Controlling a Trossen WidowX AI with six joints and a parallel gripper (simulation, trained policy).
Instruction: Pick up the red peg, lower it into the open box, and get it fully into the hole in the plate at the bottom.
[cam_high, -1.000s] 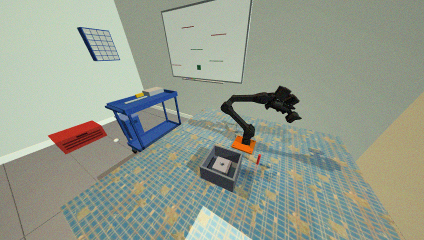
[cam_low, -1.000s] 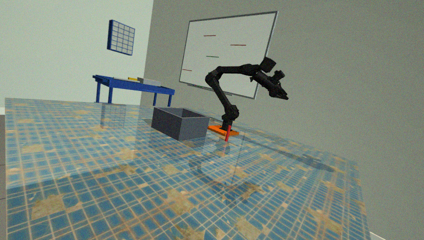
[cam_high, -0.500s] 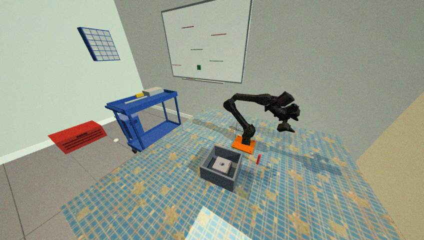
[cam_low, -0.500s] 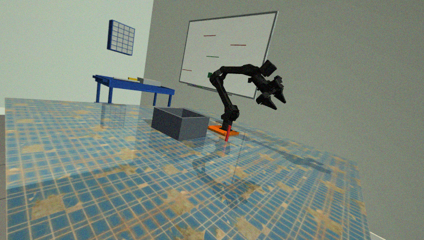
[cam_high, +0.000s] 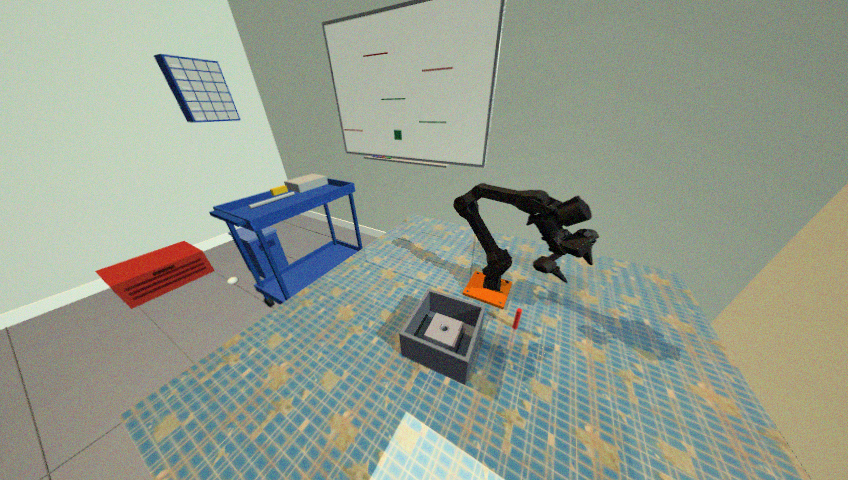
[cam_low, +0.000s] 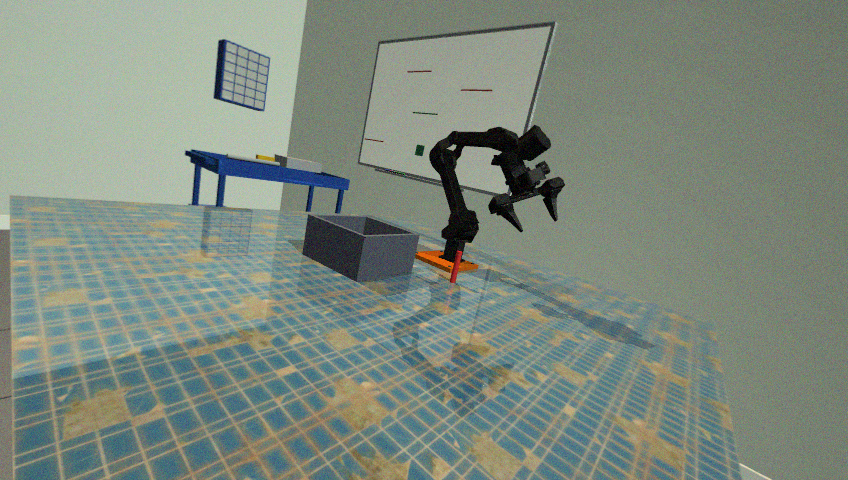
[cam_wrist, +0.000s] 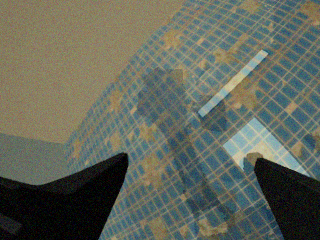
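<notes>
Right now my gripper tip is 100 mm short of the red peg, 150 mm to the left of it and 140 mm above it. The rest, counted from my gripper tip: grey box 220 mm ahead, 350 mm to the right, 150 mm below; light grey plate 220 mm ahead, 350 mm to the right, 130 mm below.
</notes>
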